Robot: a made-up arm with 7 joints.
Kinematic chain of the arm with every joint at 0, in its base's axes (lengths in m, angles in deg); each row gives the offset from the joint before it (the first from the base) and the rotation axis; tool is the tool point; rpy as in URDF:
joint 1: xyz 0 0 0 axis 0.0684 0.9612 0.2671
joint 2: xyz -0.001 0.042 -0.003 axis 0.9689 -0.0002 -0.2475
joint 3: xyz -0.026 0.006 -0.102 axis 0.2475 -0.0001 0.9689
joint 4: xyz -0.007 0 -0.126 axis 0.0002 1 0
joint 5: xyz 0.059 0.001 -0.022 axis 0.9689 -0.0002 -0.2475
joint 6: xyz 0.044 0 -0.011 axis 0.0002 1 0
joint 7: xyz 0.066 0 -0.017 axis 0.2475 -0.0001 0.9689
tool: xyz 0 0 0 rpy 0 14.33 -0.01
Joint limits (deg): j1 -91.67..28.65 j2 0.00..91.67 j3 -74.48..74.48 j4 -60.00..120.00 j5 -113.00..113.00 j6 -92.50..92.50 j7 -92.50..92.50
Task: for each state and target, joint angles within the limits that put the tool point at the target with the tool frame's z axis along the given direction. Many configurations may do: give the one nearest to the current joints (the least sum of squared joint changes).
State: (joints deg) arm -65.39 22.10 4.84 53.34 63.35 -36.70 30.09
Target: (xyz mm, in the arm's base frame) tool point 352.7 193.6 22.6 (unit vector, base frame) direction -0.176 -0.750 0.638
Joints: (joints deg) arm -74.74 29.66 36.96 35.01 47.39 -8.65 30.09
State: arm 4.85 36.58 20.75 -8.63 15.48 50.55 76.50
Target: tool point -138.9 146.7 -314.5 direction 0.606 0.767 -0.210
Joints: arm 25.89 0.00 42.66 12.32 -4.53 63.72 76.50
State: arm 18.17 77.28 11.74 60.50 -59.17 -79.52 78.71
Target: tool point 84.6 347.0 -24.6 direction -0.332 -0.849 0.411
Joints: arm 28.65 83.21 14.37 43.84 -43.00 -79.61 78.71
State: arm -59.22 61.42 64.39 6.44 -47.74 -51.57 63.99
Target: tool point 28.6 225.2 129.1 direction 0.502 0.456 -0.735
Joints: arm -91.67 74.16 31.38 -35.19 -91.03 -88.60 63.99
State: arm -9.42 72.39 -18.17 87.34 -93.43 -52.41 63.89
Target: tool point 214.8 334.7 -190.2 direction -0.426 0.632 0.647
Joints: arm -37.22 53.21 -8.51 71.31 -111.89 -8.93 63.89
